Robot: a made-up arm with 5 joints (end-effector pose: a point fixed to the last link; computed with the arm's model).
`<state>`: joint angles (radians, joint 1 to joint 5).
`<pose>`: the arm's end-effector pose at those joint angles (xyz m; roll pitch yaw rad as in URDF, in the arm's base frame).
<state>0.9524 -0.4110 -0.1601 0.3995 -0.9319</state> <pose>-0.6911 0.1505 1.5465 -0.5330 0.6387 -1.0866</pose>
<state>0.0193 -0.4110 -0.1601 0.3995 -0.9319</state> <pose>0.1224 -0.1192 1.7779 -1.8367 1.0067 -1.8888</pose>
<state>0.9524 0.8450 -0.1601 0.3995 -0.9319</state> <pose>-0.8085 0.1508 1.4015 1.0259 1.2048 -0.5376</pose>
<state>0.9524 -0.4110 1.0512 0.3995 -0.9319</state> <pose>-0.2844 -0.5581 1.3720 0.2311 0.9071 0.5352</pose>
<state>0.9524 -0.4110 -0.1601 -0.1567 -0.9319</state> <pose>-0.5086 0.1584 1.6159 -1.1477 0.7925 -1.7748</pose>
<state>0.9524 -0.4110 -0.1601 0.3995 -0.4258</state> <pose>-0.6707 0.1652 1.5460 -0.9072 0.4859 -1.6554</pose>
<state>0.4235 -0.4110 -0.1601 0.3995 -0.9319</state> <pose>-0.2607 -0.0184 1.7752 -1.1437 0.9324 -1.4046</pose>
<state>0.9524 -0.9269 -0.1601 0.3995 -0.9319</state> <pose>-0.6445 0.2104 1.5748 -0.9080 0.3879 -0.9587</pose>
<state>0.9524 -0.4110 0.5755 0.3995 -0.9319</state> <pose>-0.5296 -0.3495 1.4982 -0.1678 0.9103 -0.1903</pose>
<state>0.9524 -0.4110 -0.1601 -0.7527 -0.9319</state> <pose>-0.3078 0.1076 1.5872 -1.7741 0.5889 -2.4808</pose>
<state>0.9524 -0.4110 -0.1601 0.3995 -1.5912</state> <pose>-0.7057 0.1241 1.5345 -0.0003 0.5320 -0.3053</pose>
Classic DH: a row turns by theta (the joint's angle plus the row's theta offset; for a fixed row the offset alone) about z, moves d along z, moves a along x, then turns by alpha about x. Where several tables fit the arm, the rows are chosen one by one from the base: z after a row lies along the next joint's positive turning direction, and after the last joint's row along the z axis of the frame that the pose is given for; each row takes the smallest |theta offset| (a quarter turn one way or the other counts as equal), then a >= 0, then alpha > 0; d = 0 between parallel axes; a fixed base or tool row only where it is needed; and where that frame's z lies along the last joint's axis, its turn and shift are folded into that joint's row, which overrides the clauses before.
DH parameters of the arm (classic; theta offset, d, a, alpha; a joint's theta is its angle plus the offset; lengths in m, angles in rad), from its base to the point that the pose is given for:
base (fixed): -0.2558 0.8028 -0.0429 1.8047
joint 1: 0 -0.0054 0.0785 1.3369
joint 2: -1.5489 -0.2327 0.0386 -1.7318
joint 3: -1.5251 0.011 -0.3541 1.2968
joint 4: -0.7759 0.3025 -0.3057 2.4446
joint 5: 0.9335 0.0051 -0.05 2.7039
tool (fixed): -0.2966 -0.0103 0 0

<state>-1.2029 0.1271 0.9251 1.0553 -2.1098</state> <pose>0.1913 -0.6913 0.8875 2.3139 0.4320 0.7529</pose>
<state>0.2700 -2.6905 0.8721 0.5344 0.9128</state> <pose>0.2394 0.5506 1.3185 -2.5935 0.0569 0.5353</pose>
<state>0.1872 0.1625 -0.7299 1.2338 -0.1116</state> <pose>-0.1594 0.3178 1.7052 -1.0125 0.1437 -2.1647</pose>
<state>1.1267 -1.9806 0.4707 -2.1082 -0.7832</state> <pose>0.0158 0.2382 1.0601 0.0426 -1.2780 2.1202</pose>
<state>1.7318 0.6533 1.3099 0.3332 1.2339</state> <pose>-0.4549 -0.3852 0.5202 -0.5203 0.7119 -1.6064</pose>
